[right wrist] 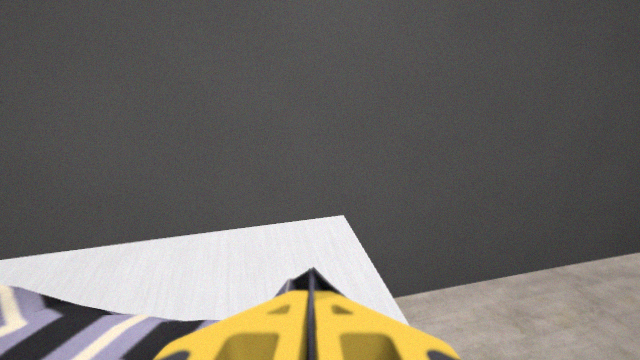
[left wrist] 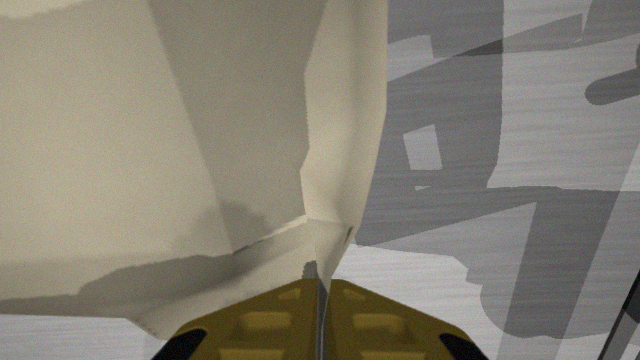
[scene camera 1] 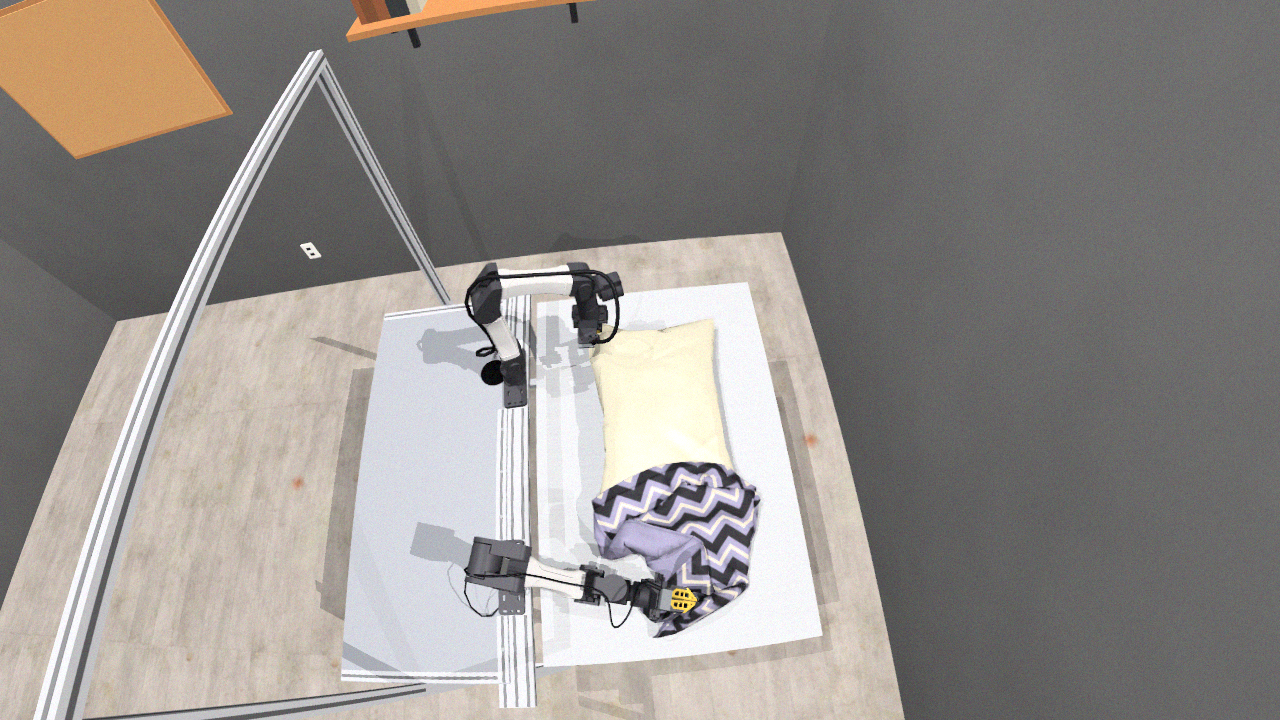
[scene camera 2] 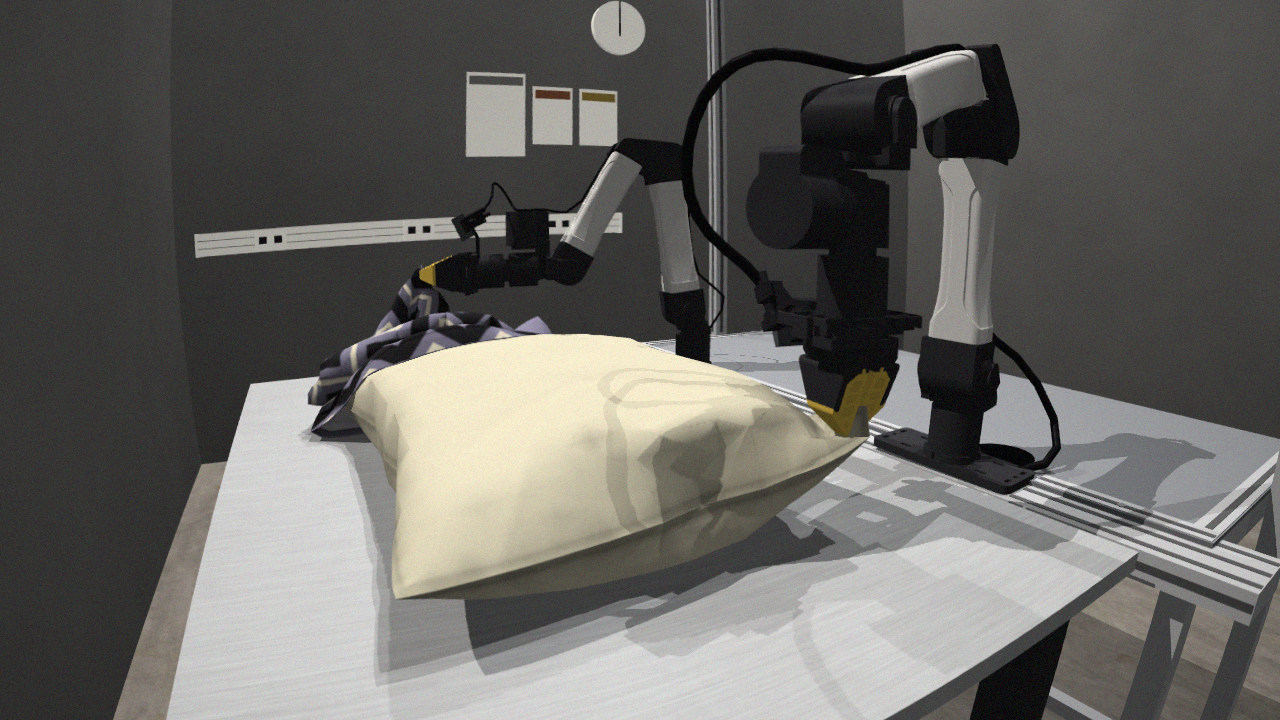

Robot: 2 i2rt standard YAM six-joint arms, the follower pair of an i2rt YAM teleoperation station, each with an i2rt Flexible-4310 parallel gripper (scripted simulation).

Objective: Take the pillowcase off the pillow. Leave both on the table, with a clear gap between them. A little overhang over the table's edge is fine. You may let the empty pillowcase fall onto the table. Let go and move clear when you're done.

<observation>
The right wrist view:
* my right gripper: 311, 306
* zigzag pillowcase: 39, 319
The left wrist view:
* my left gripper: 321, 294
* cream pillow: 166, 166
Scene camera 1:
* zigzag pillowcase: 692, 521
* cream pillow: 656, 389
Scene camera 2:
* my left gripper: 844, 434
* my right gripper: 419, 275
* zigzag pillowcase: 420, 322
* cream pillow: 542, 463
</observation>
